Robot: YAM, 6 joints.
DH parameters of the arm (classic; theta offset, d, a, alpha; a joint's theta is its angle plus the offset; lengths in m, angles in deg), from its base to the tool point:
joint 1: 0 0.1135 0.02 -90
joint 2: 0 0 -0.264 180
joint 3: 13.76 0 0.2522 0
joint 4: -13.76 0 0.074 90
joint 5: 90 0 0 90
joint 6: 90 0.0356 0 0
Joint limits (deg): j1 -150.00..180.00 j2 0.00..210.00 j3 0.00..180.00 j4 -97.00..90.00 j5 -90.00..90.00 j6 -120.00..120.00
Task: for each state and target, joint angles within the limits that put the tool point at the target. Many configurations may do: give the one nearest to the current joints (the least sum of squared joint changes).
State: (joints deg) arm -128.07 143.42 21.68 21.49 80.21 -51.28
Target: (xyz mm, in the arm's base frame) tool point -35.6 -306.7 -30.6
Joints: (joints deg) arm -90.16 138.21 46.93 26.94 77.24 -51.28
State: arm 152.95 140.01 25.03 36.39 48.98 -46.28
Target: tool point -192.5 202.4 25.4
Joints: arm 139.33 120.07 30.68 40.51 52.04 -46.28
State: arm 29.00 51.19 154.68 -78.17 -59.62 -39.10
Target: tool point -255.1 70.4 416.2
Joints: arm -8.90 15.04 119.74 -97.00 -57.66 -39.10
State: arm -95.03 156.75 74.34 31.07 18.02 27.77
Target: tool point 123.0 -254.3 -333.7
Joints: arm -62.68 199.87 93.31 30.60 12.01 27.77
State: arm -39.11 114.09 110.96 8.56 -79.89 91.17
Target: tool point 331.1 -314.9 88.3
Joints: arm -47.97 134.17 82.92 1.41 -80.49 91.17
